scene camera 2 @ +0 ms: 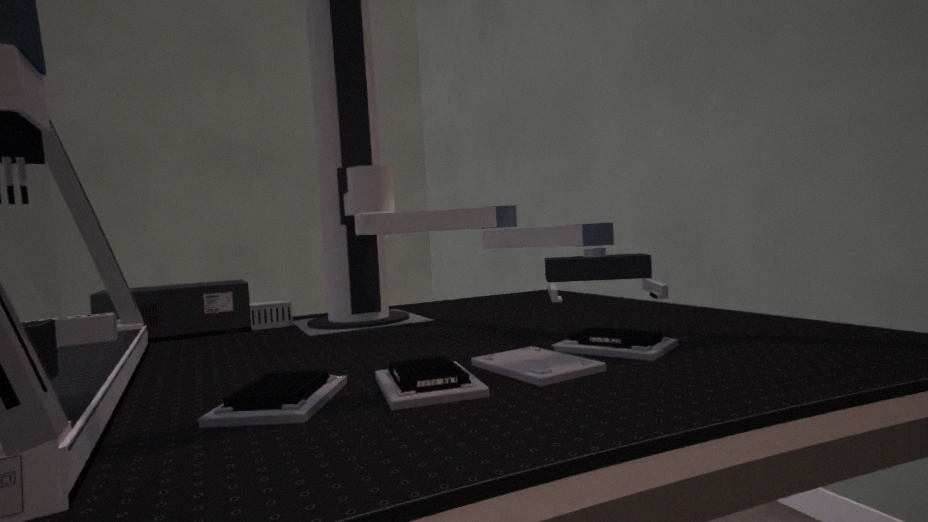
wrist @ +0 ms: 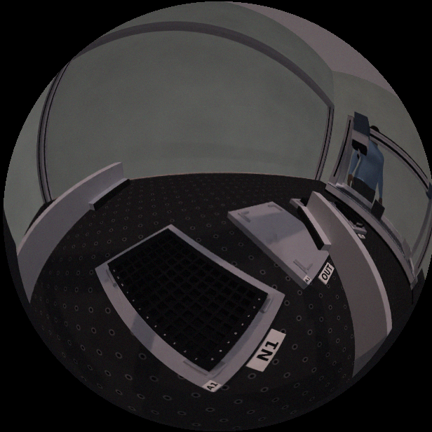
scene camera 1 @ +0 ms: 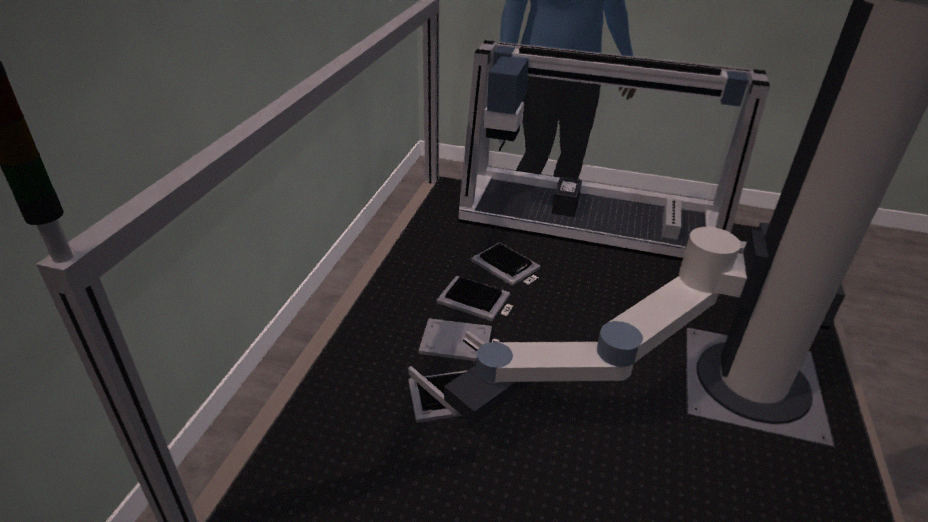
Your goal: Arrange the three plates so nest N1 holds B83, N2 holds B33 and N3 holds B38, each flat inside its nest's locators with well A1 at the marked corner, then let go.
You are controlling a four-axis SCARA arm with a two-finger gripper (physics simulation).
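Pixels of known places: gripper, between the fingertips: [scene camera 2: 609, 294] [scene camera 1: 439, 351]; arm's base, origin of its link: [scene camera 2: 359, 325] [scene camera 1: 751, 384].
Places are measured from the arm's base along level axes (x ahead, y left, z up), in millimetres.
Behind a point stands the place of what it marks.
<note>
My gripper [scene camera 1: 438, 352] @(z 109, x 698, y 223 mm) [scene camera 2: 607, 295] @(z 109, x 698, y 223 mm) [wrist: 210, 180] is open and empty, high above and near nest N1 [scene camera 1: 415, 405] @(z 25, x 723, y 314 mm) [scene camera 2: 648, 354] @(z 23, x 760, y 239 mm) [wrist: 150, 341]. A black plate [scene camera 1: 447, 383] @(z 38, x 672, y 244 mm) [scene camera 2: 616, 337] @(z 38, x 691, y 239 mm) [wrist: 185, 295] sits in N1; a finger partly covers it in scene camera 1. Nest N2 [scene camera 1: 464, 307] @(z 24, x 712, y -36 mm) [scene camera 2: 441, 396] @(z 22, x 782, y -103 mm) holds a second black plate [scene camera 1: 473, 293] @(z 38, x 701, y -84 mm) [scene camera 2: 428, 373] @(z 38, x 729, y -98 mm). Nest N3 [scene camera 1: 494, 268] @(z 25, x 678, y -227 mm) [scene camera 2: 259, 417] @(z 22, x 731, y -302 mm) holds a third plate [scene camera 1: 506, 258] @(z 37, x 653, y -268 mm) [scene camera 2: 279, 388] @(z 39, x 681, y -274 mm). The plates look flat. Their codes and A1 wells cannot be read. The N1 label [wrist: 266, 350] and A1 corner mark [wrist: 211, 385] show in the wrist view.
The empty OUT nest [scene camera 1: 447, 340] @(z 25, x 718, y 97 mm) [scene camera 2: 538, 363] @(z 25, x 720, y 74 mm) [wrist: 272, 230] lies between N1 and N2. A gantry machine [scene camera 1: 622, 236] @(z 62, x 342, y -451 mm) stands at the back, with a person [scene camera 1: 564, 25] behind it. The arm's column [scene camera 1: 824, 214] @(z 505, x 24, y 71 mm) [scene camera 2: 322, 194] @(z 330, x 13, y -74 mm) stands opposite a railing [scene camera 1: 259, 123] @(z 620, x 1014, y 275 mm).
</note>
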